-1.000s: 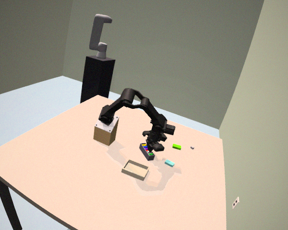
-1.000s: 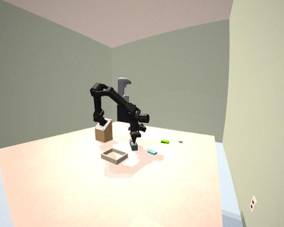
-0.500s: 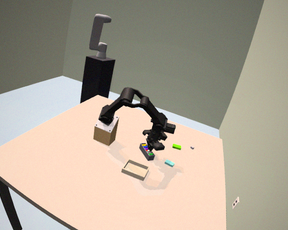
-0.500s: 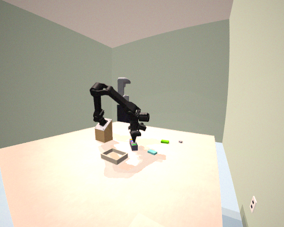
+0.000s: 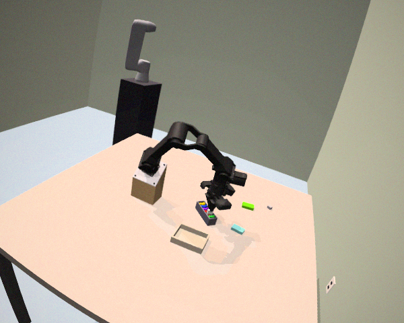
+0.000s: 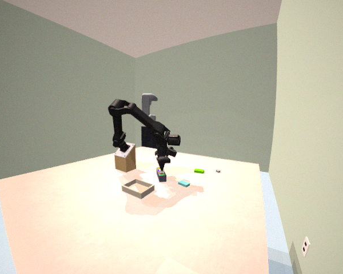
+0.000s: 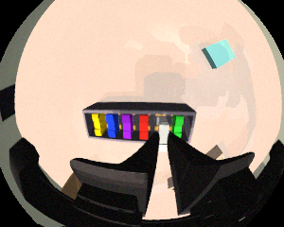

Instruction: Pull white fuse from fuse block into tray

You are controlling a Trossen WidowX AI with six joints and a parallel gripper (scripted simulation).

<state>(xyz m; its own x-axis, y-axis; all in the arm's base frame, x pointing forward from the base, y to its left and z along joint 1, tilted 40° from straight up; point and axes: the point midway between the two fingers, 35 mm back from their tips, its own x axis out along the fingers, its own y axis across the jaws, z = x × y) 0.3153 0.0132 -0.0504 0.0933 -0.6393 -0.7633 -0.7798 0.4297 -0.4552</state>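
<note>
Now: the grey tray 18 cm to the right of my gripper tip and 5 cm below it. The rest, counted from my gripper tip: small grey piece (33 cm to the left, 23 cm ahead, 5 cm below); then cyan block (14 cm ahead, 5 cm below, 2 cm to the left); then white fuse (1 cm below).
</note>
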